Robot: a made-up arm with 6 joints.
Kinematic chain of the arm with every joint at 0, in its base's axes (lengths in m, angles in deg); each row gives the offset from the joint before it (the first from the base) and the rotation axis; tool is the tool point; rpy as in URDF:
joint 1: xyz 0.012 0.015 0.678 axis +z
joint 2: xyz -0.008 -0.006 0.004 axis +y
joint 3: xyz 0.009 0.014 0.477 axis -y
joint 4: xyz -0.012 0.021 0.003 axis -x
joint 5: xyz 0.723 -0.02 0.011 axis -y
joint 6: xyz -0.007 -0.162 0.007 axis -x
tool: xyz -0.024 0.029 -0.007 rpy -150.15 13 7.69
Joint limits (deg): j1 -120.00..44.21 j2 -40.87..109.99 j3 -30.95..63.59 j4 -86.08..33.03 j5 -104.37..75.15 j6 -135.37..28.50
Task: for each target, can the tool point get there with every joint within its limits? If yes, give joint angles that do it. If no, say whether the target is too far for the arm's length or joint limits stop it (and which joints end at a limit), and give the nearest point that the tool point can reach.
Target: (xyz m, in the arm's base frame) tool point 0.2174 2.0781 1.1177
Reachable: no: too far | nearest point 0.7717 0.8103 0.9847 | short by 1.390 m
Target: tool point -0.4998 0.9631 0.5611
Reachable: no: joint limits stop it (at a limit: joint 2, joint 3, joint 4, joint 5, joint 6) | nearest point -0.1147 0.2497 0.1869 | short by 0.893 m
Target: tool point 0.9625 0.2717 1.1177
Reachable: yes | joints 17.40 38.15 54.78 -70.01 -1.25 -10.90
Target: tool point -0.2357 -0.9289 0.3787
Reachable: yes | joints -97.15 66.51 22.41 -8.28 -85.78 -24.56
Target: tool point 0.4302 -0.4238 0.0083
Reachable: yes | joints -35.01 89.05 12.89 -25.70 -14.96 -14.52
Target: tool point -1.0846 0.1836 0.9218
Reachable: no: joint limits stop it (at a limit: joint 1, joint 3, joint 6) | nearest point -0.3958 -0.3424 0.9867 | short by 0.869 m
